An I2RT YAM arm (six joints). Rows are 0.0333 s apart.
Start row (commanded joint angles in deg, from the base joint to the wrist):
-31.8 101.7 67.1 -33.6 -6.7 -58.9
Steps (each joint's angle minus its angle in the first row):
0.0 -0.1 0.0 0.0 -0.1 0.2
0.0 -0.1 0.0 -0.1 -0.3 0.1
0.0 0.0 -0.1 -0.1 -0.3 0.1
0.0 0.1 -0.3 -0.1 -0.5 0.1
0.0 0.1 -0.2 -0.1 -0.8 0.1
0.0 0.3 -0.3 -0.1 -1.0 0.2
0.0 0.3 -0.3 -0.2 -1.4 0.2
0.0 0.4 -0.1 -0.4 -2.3 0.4
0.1 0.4 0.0 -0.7 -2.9 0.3
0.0 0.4 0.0 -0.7 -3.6 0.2
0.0 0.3 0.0 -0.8 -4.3 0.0
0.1 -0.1 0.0 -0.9 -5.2 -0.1
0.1 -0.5 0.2 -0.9 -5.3 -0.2
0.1 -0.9 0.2 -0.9 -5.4 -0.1
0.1 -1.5 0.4 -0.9 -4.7 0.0
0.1 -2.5 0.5 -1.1 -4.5 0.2
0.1 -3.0 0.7 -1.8 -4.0 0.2
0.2 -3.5 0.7 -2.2 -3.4 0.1
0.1 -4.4 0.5 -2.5 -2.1 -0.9
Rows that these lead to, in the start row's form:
-31.8 101.6 67.1 -33.6 -6.8 -58.7
-31.8 101.6 67.1 -33.7 -7.0 -58.8
-31.8 101.7 67.0 -33.7 -7.0 -58.8
-31.8 101.8 66.8 -33.7 -7.2 -58.8
-31.8 101.8 66.9 -33.7 -7.5 -58.8
-31.8 102.0 66.8 -33.7 -7.7 -58.7
-31.8 102.0 66.8 -33.8 -8.1 -58.7
-31.8 102.1 67.0 -34.0 -9.0 -58.5
-31.7 102.1 67.1 -34.3 -9.6 -58.6
-31.8 102.1 67.1 -34.3 -10.3 -58.7
-31.8 102.0 67.1 -34.4 -11.0 -58.9
-31.7 101.6 67.1 -34.5 -11.9 -59.0
-31.7 101.2 67.3 -34.5 -12.0 -59.1
-31.7 100.8 67.3 -34.5 -12.1 -59.0
-31.7 100.2 67.5 -34.5 -11.4 -58.9
-31.7 99.2 67.6 -34.7 -11.2 -58.7
-31.7 98.7 67.8 -35.4 -10.7 -58.7
-31.6 98.2 67.8 -35.8 -10.1 -58.8
-31.7 97.3 67.6 -36.1 -8.8 -59.8

